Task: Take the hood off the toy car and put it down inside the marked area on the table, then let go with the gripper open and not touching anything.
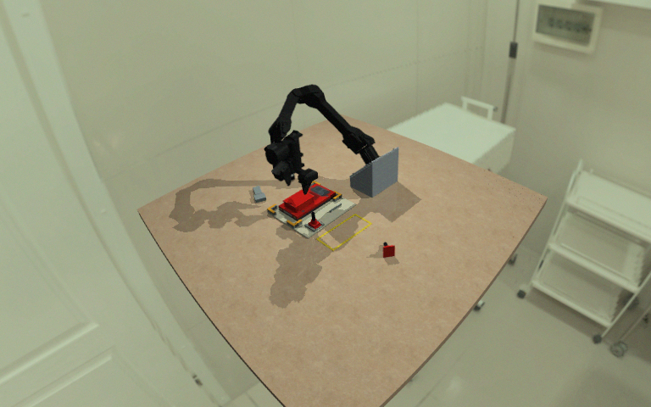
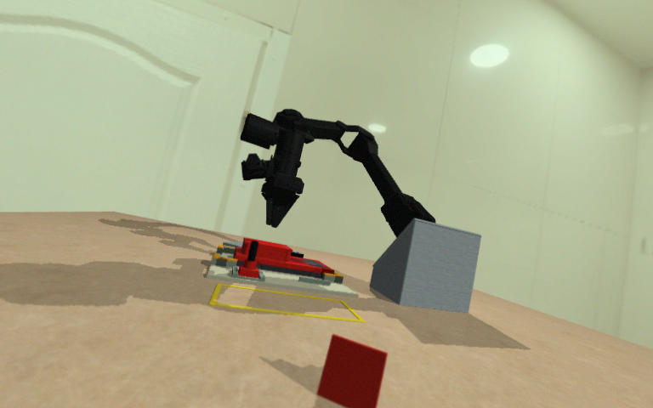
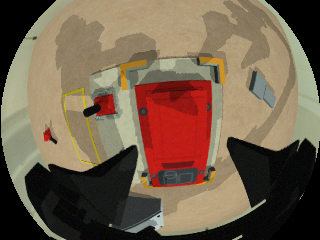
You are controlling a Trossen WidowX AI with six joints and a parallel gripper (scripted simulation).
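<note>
Now: gripper tip 50 mm above the red hood. Also, from my gripper tip: grey base plate: 80 mm below, 20 mm to the left, 20 mm behind.
</note>
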